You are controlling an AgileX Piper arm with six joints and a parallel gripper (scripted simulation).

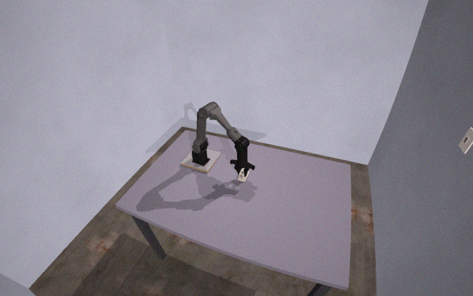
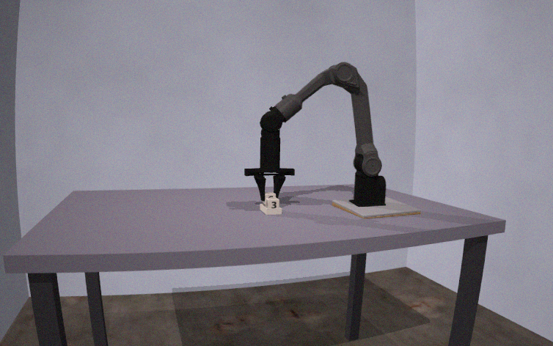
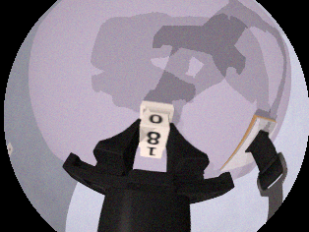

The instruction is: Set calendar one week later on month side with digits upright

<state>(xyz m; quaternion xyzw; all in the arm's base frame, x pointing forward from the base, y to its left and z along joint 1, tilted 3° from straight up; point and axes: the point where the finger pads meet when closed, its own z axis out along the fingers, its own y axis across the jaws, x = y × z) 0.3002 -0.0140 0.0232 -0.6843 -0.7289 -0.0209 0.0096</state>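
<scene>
My gripper is now 2 cm to the right of the tray and 3 cm above it. Round my hand: cream cube: right at my hand.
</scene>
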